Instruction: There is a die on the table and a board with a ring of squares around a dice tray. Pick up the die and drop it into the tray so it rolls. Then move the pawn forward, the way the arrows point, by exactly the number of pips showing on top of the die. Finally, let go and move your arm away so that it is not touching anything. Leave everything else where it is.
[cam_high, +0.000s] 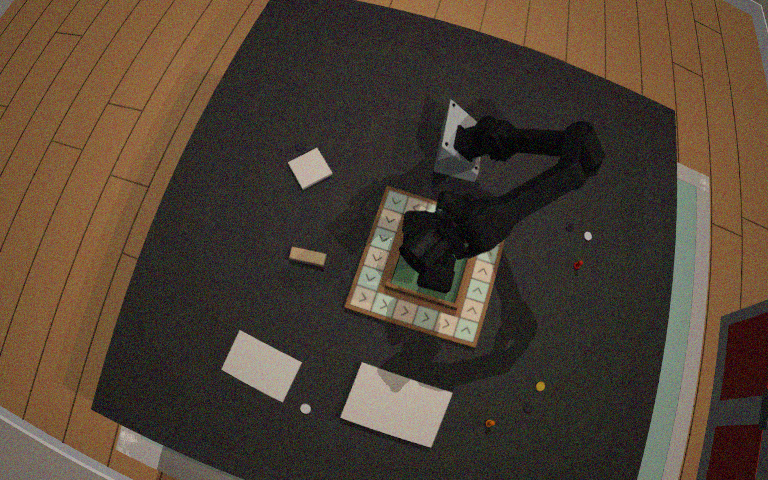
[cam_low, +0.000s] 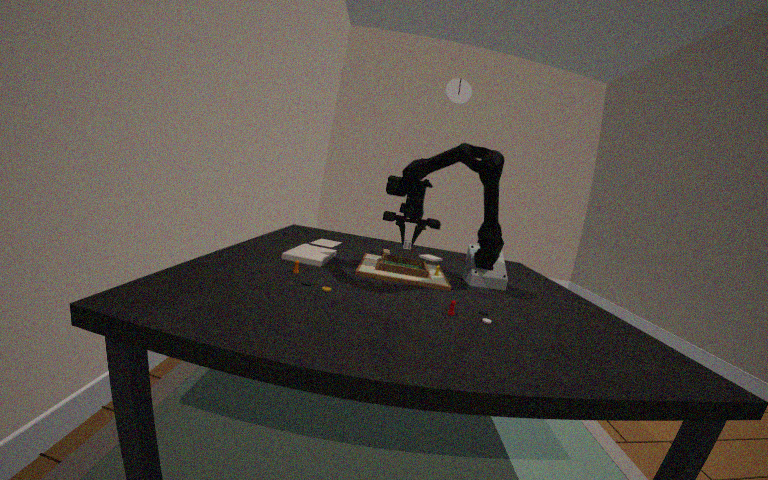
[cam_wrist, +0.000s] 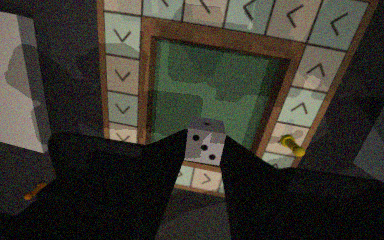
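Now: the yellow pawn 110 mm behind my gripper tip, 60 mm below it and 30 mm to the left of it. Round my gripper tip: green tray (80 mm below); white die (right at my gripper tip); wooden block (260 mm to the right, 80 mm below, 50 mm ahead).
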